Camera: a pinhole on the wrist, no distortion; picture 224 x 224 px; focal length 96.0 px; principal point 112.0 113.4 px. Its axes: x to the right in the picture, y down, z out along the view. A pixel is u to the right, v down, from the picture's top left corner.
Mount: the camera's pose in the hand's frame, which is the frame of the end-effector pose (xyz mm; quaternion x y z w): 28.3 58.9 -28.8 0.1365 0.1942 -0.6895 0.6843
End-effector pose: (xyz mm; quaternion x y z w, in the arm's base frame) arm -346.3 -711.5 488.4 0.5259 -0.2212 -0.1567 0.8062
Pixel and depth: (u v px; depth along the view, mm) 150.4 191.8 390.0
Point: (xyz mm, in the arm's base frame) -149.2 -1164.6 404.2
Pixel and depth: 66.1 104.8 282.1
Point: -469.5 -927.0 639.6
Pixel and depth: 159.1 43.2 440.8
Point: -730.0 -943.6 229.0
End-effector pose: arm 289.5 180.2 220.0 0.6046 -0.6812 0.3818 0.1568
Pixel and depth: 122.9 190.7 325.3
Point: 387.7 -195.4 324.8
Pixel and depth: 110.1 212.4 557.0
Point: 420.7 -570.2 434.3
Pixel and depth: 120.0 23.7 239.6
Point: 442.7 169.3 -3.2
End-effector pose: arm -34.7 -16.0 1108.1 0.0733 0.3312 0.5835 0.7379
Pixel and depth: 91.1 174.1 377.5
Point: 210.9 333.6 1219.5
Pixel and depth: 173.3 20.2 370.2
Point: 325.3 -333.9 1242.2
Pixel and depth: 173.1 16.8 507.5
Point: 480.4 -480.7 1302.6
